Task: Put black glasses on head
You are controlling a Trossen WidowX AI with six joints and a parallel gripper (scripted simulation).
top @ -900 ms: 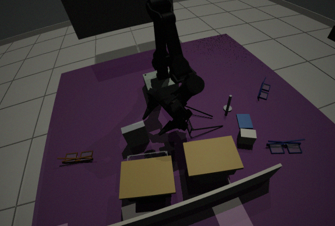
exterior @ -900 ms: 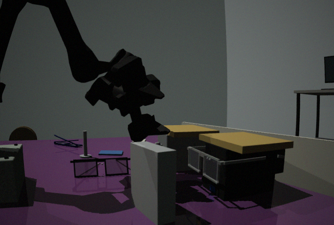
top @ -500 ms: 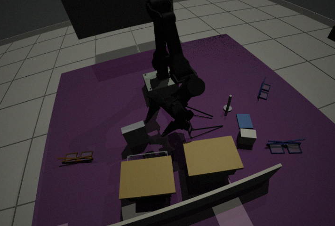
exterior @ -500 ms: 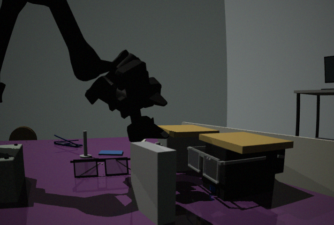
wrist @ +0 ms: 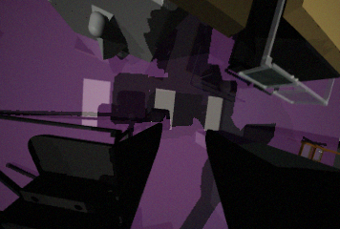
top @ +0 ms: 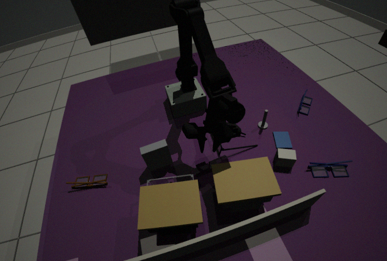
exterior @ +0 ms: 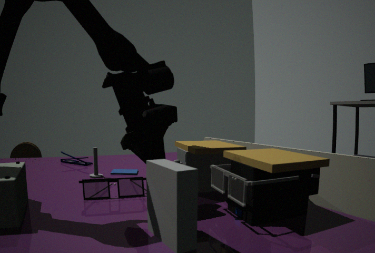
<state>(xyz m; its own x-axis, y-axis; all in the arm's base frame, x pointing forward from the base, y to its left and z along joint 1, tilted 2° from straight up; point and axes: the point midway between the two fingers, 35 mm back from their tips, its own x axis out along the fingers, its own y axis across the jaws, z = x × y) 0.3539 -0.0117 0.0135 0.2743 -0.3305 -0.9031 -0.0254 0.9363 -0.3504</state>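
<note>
Right now my gripper tip is 100 mm past the round base, 270 mm to the right of it and 40 mm above it. Also, from my gripper tip: low wall: 260 mm ahead, 40 mm to the right, 10 mm below; display head: 130 mm ahead, 150 mm to the right, 10 mm below; grey block: 50 mm behind, 170 mm to the right, 10 mm below.
</note>
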